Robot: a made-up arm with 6 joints. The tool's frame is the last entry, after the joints.
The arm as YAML. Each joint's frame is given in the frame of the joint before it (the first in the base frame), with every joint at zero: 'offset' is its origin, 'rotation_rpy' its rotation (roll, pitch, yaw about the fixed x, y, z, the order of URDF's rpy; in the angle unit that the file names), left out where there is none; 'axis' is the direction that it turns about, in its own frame. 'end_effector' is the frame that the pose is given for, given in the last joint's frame.
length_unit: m
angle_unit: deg
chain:
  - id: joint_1
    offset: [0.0, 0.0, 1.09]
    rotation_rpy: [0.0, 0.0, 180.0]
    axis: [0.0, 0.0, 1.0]
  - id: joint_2
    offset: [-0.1, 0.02, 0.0]
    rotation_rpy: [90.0, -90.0, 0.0]
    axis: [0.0, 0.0, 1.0]
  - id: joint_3
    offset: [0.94, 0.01, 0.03]
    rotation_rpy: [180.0, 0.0, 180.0]
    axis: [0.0, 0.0, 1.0]
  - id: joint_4
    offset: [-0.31, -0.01, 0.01]
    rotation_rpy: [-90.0, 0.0, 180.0]
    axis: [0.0, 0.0, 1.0]
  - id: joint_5
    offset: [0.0, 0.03, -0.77]
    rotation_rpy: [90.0, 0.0, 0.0]
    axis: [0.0, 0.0, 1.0]
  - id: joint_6
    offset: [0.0, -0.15, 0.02]
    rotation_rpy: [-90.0, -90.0, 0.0]
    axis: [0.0, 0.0, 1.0]
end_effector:
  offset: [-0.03, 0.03, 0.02]
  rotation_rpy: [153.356, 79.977, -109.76]
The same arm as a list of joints. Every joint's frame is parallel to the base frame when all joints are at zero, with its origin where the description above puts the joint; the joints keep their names.
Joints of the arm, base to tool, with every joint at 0 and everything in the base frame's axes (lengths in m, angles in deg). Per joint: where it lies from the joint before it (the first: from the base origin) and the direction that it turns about. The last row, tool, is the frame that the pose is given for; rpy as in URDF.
joint_1: axis +z xyz 0 0 1.09
joint_2: axis +y xyz 0.1 -0.02 0
joint_3: axis -y xyz 0.01 0.03 0.94
joint_4: axis -x xyz -0.01 -0.01 0.31
joint_5: axis -y xyz 0.77 0.03 0
joint_6: axis -x xyz 0.15 -0.02 0
tool: xyz -0.02 0.03 0.03 rpy -6.6 9.43 3.42

